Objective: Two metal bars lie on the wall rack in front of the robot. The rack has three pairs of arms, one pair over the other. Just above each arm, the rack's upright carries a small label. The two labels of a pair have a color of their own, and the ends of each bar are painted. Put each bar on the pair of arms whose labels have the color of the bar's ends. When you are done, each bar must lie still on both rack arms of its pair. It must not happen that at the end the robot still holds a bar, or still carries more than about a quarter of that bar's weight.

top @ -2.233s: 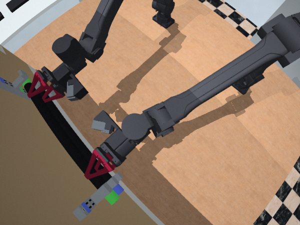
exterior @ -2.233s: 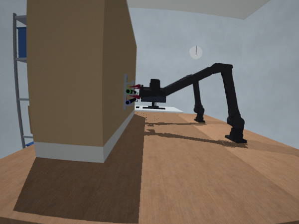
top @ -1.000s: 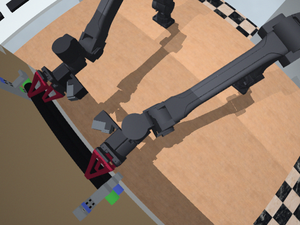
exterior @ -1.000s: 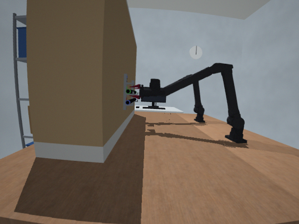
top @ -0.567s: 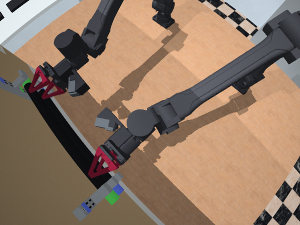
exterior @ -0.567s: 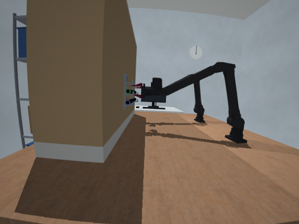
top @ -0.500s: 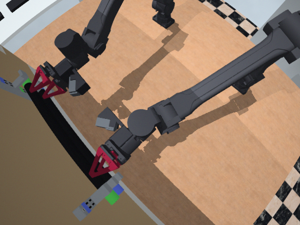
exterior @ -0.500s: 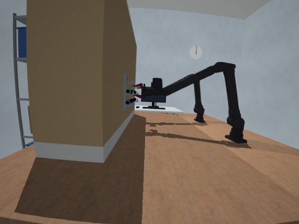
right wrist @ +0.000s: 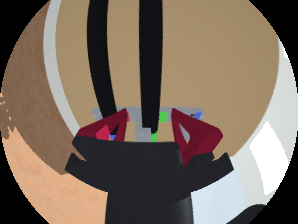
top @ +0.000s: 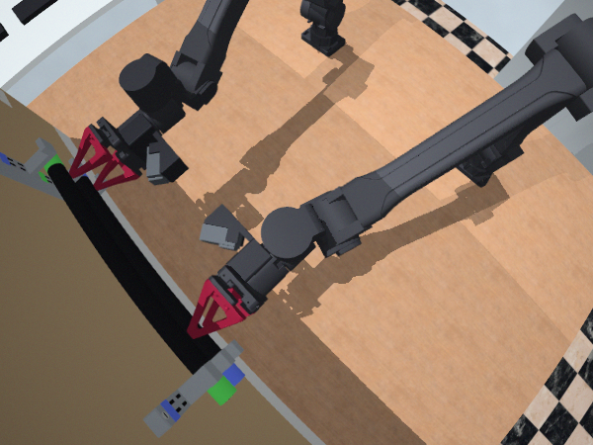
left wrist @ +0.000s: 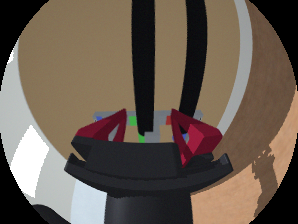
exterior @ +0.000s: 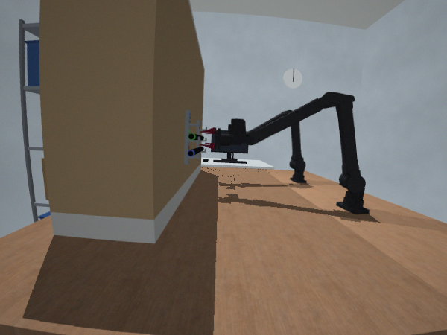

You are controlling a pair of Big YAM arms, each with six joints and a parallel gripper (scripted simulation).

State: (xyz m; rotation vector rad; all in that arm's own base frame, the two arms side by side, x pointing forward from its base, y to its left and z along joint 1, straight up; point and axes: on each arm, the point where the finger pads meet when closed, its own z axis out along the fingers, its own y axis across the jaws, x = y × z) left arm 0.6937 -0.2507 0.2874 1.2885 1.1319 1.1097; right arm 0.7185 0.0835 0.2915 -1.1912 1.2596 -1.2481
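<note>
My right gripper is now 4 cm short of the blue-ended bar, 15 cm to the right of it and 7 cm above it. From my right hand the other things lie so: brown wall 22 cm ahead, 17 cm to the left, 16 cm above; green-ended bar 4 cm ahead, 16 cm to the left.
Now: left hand 4 cm short of the blue-ended bar, 16 cm to the left of it and 7 cm above it. Also, from my left hand: brown wall 22 cm ahead, 14 cm to the right, 16 cm above; green-ended bar 4 cm ahead, 15 cm to the right, 1 cm above.
</note>
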